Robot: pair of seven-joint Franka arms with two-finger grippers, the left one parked.
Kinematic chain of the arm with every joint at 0, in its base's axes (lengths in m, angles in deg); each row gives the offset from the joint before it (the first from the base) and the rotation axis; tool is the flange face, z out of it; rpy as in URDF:
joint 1: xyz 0 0 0.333 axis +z
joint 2: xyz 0 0 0 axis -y
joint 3: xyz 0 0 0.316 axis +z
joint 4: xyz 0.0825 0 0 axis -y
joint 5: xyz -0.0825 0 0.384 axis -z
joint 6: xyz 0 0 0 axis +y
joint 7: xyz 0.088 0 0 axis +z
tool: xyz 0 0 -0.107 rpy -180 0 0
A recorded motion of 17 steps. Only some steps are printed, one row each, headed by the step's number.
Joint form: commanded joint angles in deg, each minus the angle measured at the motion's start. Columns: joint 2, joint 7, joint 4, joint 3, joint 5, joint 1, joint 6.
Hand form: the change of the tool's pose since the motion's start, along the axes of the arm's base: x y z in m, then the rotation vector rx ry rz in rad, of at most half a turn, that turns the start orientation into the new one. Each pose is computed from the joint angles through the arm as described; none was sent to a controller.
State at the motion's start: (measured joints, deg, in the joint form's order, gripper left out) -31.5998 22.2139 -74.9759 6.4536 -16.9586 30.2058 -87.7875
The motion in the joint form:
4: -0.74 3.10 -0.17 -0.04 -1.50 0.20 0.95
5: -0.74 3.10 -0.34 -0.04 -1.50 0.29 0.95
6: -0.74 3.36 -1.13 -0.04 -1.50 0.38 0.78
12: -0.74 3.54 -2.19 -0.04 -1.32 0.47 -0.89
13: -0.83 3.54 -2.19 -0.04 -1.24 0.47 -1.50
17: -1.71 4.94 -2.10 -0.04 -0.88 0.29 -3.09
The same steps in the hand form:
4: -0.0043 0.0033 -0.0097 0.0290 0.0363 0.0487
5: -0.0054 0.0039 -0.0110 0.0273 0.0388 0.0504
6: -0.0077 0.0038 -0.0169 0.0229 0.0472 0.0555
12: -0.0075 0.0044 -0.0239 0.0246 0.0363 0.0517
13: -0.0061 0.0049 -0.0246 0.0275 0.0281 0.0486
17: -0.0002 0.0046 -0.0334 0.0398 0.0111 0.0596

